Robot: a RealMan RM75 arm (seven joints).
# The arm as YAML. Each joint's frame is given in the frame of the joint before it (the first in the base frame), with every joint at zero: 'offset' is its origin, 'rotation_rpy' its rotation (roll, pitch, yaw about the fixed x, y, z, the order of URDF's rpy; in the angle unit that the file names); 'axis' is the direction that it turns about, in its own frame. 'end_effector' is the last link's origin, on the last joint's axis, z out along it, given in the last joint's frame.
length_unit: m
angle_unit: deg
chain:
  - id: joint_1
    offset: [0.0, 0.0, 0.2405]
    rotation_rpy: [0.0, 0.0, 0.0]
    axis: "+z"
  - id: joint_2
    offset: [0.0, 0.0, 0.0]
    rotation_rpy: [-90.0, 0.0, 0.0]
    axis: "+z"
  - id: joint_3
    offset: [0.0, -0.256, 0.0]
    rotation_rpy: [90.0, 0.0, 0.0]
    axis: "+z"
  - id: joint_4
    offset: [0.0, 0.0, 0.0]
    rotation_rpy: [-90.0, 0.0, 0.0]
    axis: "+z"
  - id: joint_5
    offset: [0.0, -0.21, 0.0]
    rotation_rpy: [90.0, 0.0, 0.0]
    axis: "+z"
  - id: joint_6
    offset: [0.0, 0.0, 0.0]
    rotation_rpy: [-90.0, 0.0, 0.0]
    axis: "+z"
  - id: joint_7
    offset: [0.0, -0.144, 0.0]
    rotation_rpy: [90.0, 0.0, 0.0]
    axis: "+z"
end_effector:
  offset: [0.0, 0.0, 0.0]
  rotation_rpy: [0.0, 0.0, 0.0]
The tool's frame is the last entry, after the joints.
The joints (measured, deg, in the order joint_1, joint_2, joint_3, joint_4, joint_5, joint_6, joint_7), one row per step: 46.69, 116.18, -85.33, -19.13, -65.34, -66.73, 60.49; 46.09, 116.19, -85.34, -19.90, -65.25, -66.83, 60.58; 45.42, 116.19, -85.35, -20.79, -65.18, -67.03, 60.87; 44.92, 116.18, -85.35, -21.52, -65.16, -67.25, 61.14; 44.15, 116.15, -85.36, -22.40, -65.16, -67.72, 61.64; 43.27, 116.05, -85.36, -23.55, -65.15, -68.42, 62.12; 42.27, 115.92, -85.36, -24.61, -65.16, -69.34, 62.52; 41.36, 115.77, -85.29, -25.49, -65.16, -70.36, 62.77; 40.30, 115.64, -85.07, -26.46, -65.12, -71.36, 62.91; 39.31, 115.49, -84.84, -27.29, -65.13, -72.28, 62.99; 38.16, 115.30, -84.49, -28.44, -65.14, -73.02, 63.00
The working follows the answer.
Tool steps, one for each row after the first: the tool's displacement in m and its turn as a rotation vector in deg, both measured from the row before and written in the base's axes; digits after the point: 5 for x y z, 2 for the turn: 0.00038, -0.00084, 0.00111, 0.19, 0.36, 0.04; 0.00025, -0.00109, 0.00136, 0.07, 0.47, -0.02; -0.00013, -0.00087, 0.00118, 0.01, 0.39, 0.05; 0.00077, -0.00195, 0.00154, -0.21, 0.58, -0.11; 0.00026, -0.00216, 0.00251, -0.19, 0.71, 0.18; 0.00129, -0.00304, 0.00262, -0.31, 0.72, 0.19; 0.00137, -0.00303, 0.00273, -0.29, 0.71, 0.27; 0.00184, -0.00307, 0.00323, -0.08, 0.81, 0.20; 0.00224, -0.00289, 0.00311, -0.04, 0.65, 0.17; 0.00235, -0.00231, 0.00418, 0.36, 0.63, 0.19
Tool pose at each row, in the base's axes (x y z in m, rotation vector in deg; rounded; the steps above come from the unrounded poses): 0.16048, 0.38736, -0.07304, -158.15, 11.73, 44.73; 0.16086, 0.38652, -0.07193, -157.86, 11.66, 45.22; 0.16110, 0.38543, -0.07057, -157.63, 11.75, 45.86; 0.16098, 0.38456, -0.06939, -157.50, 11.75, 46.42; 0.16175, 0.38261, -0.06785, -157.46, 12.10, 47.22; 0.16201, 0.38045, -0.06533, -157.44, 12.09, 48.27; 0.16330, 0.37741, -0.06271, -157.52, 12.13, 49.36; 0.16467, 0.37438, -0.05998, -157.61, 12.04, 50.45; 0.16651, 0.37132, -0.05675, -157.44, 11.95, 51.64; 0.16875, 0.36843, -0.05363, -157.27, 11.86, 52.60; 0.17111, 0.36612, -0.04945, -156.76, 11.52, 53.47

